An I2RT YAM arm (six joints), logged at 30 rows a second.
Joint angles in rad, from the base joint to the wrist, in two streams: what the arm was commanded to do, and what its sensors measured. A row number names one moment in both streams.
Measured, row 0:
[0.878, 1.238, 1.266, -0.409, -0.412, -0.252]
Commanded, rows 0 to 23:
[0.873, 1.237, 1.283, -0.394, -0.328, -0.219]
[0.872, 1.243, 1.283, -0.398, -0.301, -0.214]
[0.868, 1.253, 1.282, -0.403, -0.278, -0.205]
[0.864, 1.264, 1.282, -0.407, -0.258, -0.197]
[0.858, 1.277, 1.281, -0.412, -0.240, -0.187]
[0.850, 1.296, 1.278, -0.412, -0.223, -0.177]
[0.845, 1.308, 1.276, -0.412, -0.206, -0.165]
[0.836, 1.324, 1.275, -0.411, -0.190, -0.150]
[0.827, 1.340, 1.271, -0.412, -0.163, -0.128]
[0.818, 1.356, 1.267, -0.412, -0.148, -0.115]
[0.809, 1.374, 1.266, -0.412, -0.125, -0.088]
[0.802, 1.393, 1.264, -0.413, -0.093, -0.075]
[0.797, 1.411, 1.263, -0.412, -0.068, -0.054]
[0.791, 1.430, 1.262, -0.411, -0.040, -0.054]
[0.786, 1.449, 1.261, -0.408, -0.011, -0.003]
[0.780, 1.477, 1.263, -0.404, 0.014, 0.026]
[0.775, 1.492, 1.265, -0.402, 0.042, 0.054]
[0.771, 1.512, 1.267, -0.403, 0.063, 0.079]
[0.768, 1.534, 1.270, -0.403, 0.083, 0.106]
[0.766, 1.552, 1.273, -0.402, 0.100, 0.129]
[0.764, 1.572, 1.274, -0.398, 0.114, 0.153]
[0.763, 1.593, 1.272, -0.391, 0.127, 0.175]
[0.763, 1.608, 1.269, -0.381, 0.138, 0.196]
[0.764, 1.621, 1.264, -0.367, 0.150, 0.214]
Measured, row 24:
[0.781, 1.578, 1.265, -0.405, 0.048, 0.077]
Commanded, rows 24 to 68:
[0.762, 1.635, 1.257, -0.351, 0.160, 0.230]
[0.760, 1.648, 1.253, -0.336, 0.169, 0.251]
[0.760, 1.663, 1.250, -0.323, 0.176, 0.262]
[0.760, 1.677, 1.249, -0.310, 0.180, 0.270]
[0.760, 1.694, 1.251, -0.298, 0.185, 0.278]
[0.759, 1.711, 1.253, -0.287, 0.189, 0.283]
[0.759, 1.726, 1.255, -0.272, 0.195, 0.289]
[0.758, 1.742, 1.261, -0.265, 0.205, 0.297]
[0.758, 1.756, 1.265, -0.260, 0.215, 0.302]
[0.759, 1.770, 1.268, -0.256, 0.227, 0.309]
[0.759, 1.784, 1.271, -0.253, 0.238, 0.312]
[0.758, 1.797, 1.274, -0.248, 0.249, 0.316]
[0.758, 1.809, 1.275, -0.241, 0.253, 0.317]
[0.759, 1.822, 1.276, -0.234, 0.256, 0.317]
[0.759, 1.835, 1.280, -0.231, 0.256, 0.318]
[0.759, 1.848, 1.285, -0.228, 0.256, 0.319]
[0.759, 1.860, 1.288, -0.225, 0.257, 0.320]
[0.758, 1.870, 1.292, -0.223, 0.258, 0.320]
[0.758, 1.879, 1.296, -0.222, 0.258, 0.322]
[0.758, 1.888, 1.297, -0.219, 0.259, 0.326]
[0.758, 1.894, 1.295, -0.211, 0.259, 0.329]
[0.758, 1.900, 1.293, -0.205, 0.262, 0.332]
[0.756, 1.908, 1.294, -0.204, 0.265, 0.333]
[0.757, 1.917, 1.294, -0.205, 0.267, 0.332]
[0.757, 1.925, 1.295, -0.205, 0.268, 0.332]
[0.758, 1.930, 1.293, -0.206, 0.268, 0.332]
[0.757, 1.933, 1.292, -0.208, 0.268, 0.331]
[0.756, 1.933, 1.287, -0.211, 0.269, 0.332]
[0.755, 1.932, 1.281, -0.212, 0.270, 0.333]
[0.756, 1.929, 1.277, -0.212, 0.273, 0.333]
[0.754, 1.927, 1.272, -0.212, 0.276, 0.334]
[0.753, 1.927, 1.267, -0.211, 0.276, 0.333]
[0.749, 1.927, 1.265, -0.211, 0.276, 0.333]
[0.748, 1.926, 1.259, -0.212, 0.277, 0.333]
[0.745, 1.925, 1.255, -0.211, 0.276, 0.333]
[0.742, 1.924, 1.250, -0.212, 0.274, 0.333]
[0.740, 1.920, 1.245, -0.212, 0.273, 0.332]
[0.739, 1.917, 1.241, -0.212, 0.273, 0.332]
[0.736, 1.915, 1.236, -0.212, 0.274, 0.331]
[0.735, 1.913, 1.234, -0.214, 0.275, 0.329]
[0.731, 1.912, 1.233, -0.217, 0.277, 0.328]
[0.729, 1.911, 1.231, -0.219, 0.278, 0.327]
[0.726, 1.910, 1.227, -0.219, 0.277, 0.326]
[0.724, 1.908, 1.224, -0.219, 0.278, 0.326]
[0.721, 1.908, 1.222, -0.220, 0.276, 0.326]
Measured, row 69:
[0.738, 1.922, 1.243, -0.213, 0.247, 0.315]
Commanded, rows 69 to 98:
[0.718, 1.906, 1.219, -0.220, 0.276, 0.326]
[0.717, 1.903, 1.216, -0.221, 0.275, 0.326]
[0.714, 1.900, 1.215, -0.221, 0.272, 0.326]
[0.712, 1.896, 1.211, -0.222, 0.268, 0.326]
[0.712, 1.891, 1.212, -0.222, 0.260, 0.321]
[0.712, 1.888, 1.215, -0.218, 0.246, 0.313]
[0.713, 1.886, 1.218, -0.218, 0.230, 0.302]
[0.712, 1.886, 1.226, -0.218, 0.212, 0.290]
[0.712, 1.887, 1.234, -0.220, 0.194, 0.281]
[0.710, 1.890, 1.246, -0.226, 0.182, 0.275]
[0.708, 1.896, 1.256, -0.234, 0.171, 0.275]
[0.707, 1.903, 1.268, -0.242, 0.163, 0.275]
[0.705, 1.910, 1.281, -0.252, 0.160, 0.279]
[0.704, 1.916, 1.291, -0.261, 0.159, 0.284]
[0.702, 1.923, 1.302, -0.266, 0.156, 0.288]
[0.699, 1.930, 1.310, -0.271, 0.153, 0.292]
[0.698, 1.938, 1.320, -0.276, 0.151, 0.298]
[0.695, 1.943, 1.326, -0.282, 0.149, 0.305]
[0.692, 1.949, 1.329, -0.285, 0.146, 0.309]
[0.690, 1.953, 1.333, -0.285, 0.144, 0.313]
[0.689, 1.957, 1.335, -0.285, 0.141, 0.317]
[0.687, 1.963, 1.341, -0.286, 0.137, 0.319]
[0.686, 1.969, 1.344, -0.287, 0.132, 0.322]
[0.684, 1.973, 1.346, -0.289, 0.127, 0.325]
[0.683, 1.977, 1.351, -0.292, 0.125, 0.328]
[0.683, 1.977, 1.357, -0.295, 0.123, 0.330]
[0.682, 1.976, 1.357, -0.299, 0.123, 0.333]
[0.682, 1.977, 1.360, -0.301, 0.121, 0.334]
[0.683, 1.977, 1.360, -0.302, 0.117, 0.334]
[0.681, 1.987, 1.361, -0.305, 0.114, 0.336]
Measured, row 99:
[0.694, 1.963, 1.322, -0.271, 0.128, 0.313]
